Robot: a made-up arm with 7 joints. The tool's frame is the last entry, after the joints.
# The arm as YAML. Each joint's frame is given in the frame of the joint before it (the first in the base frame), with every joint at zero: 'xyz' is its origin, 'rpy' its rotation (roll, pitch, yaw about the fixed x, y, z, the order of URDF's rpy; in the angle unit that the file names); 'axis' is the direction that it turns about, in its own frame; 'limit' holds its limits. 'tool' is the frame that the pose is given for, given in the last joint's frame.
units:
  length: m
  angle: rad
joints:
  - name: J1
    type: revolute
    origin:
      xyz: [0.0, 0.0, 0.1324]
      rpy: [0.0, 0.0, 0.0]
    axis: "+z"
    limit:
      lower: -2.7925
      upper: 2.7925
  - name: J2
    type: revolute
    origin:
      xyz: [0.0, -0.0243, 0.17]
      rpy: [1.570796, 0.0, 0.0]
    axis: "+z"
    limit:
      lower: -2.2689
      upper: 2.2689
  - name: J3
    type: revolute
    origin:
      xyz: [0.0, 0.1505, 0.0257]
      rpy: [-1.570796, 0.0, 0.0]
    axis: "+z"
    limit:
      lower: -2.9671
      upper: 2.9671
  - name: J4
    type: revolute
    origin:
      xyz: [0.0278, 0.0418, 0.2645]
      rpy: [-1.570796, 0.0, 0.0]
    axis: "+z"
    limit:
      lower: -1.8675
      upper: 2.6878
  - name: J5
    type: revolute
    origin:
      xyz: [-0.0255, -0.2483, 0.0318]
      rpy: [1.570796, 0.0, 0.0]
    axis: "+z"
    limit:
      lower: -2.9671
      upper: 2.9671
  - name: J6
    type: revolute
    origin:
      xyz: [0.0, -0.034, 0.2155]
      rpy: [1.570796, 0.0, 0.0]
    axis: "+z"
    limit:
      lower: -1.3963
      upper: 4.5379
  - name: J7
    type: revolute
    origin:
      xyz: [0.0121, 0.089, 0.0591]
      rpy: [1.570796, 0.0, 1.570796]
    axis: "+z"
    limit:
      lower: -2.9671
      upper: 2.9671
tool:
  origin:
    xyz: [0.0, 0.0, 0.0]
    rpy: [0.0, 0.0, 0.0]
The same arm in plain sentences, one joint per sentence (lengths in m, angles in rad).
The arm has seven revolute joints in a row. What follows holds with every joint at zero, and every direction is one of the base frame's.
Joint 1 is mounted 0.1324 m along +z from the base frame's origin and turns about +z, from -2.7925 to 2.7925 rad.
Joint 2 is mounted 0.0243 m along -y and 0.1700 m along +z from joint 1 and turns about -y, from -2.2689 to 2.2689 rad.
Joint 3 is mounted 0.0257 m along -y and 0.1505 m along +z from joint 2 and turns about +z, from -2.9671 to 2.9671 rad.
Joint 4 is mounted 0.0278 m along +x and 0.0418 m along +y and 0.2645 m along +z from joint 3 and turns about +y, from -1.8675 to 2.6878 rad.
Joint 5 is mounted 0.0255 m along -x and 0.0318 m along +y and 0.2483 m along +z from joint 4 and turns about +z, from -2.9671 to 2.9671 rad.
Joint 6 is mounted 0.0340 m along -y and 0.2155 m along +z from joint 5 and turns about -y, from -1.3963 to 4.5379 rad.
Joint 7 is mounted 0.0121 m along +x and 0.0591 m along -y and 0.0890 m along +z from joint 6 and turns about +x, from -2.9671 to 2.9671 rad.
The tool frame, which is the frame that the pose is given for, is mounted at the same point as joint 7; its axes are the base frame's turned by roll 3.1416, pitch -1.5708 and yaw 0.0000 rad (as in URDF: about the fixed x, then y, then z).

